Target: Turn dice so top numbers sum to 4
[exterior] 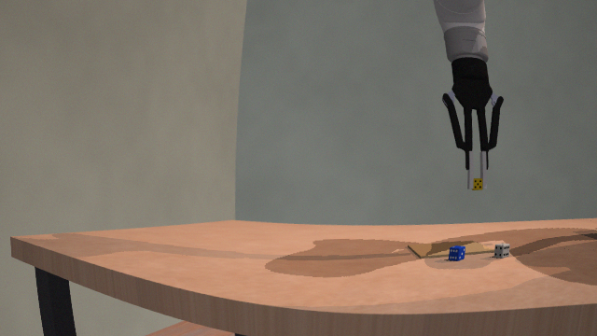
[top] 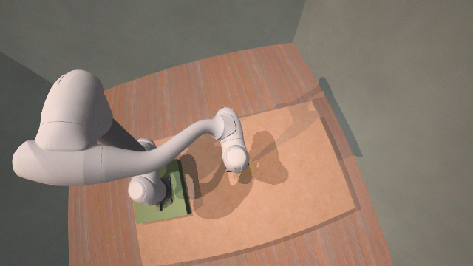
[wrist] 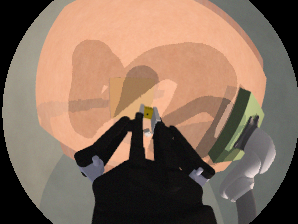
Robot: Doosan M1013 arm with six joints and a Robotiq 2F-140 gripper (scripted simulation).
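The tan mat lies 140 mm below my hand, 50 mm ahead of it and 20 mm to the left of it. Also, from my hand: yellow die (20 mm below); then blue die (130 mm below, 120 mm to the left, 30 mm ahead); then white die (130 mm below, 110 mm to the left, 50 mm behind).
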